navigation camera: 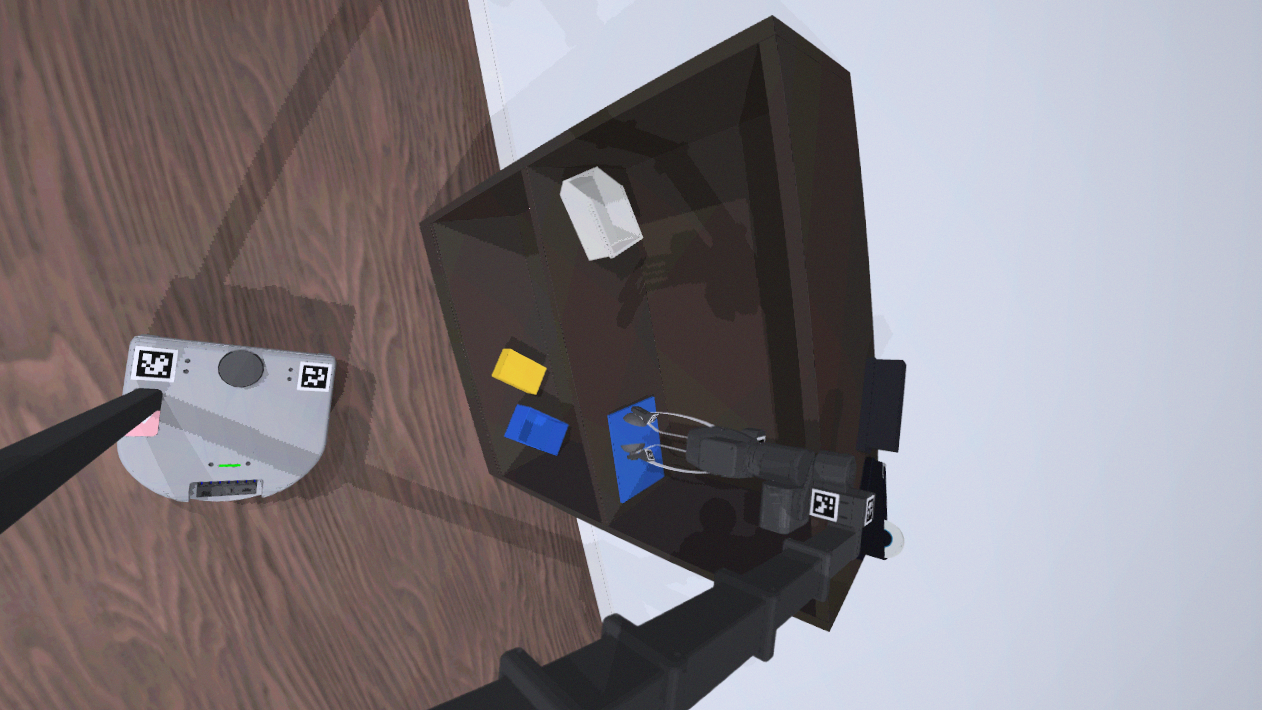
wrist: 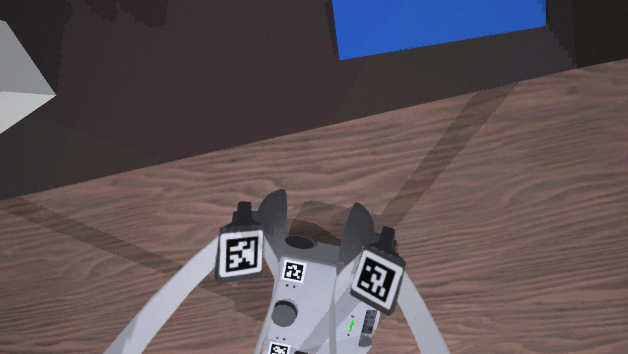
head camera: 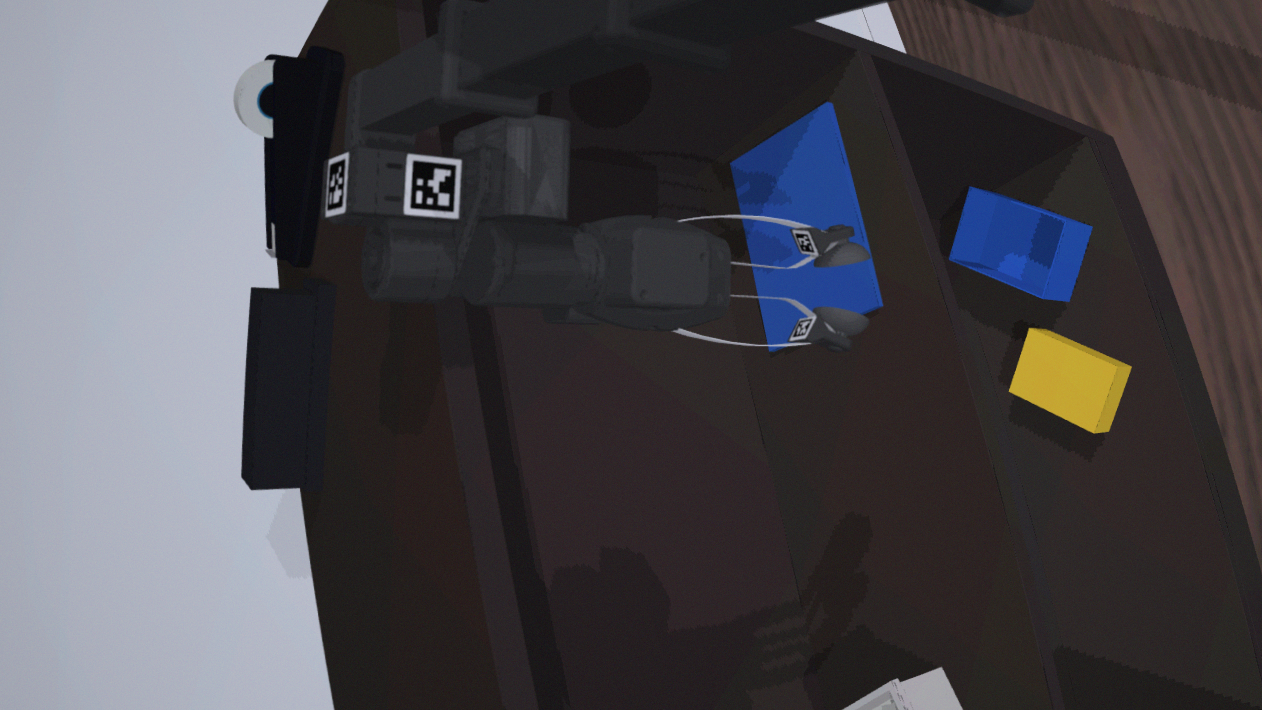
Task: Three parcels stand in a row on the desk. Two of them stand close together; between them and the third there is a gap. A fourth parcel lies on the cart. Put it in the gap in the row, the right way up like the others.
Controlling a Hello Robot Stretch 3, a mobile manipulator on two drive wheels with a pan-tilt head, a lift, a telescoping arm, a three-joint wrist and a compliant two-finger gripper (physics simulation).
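My gripper's in the pictures, and you'd see it in the navigation camera view and in the wrist view too. There's a yellow parcel in the pictures, and a dark shelf as well.
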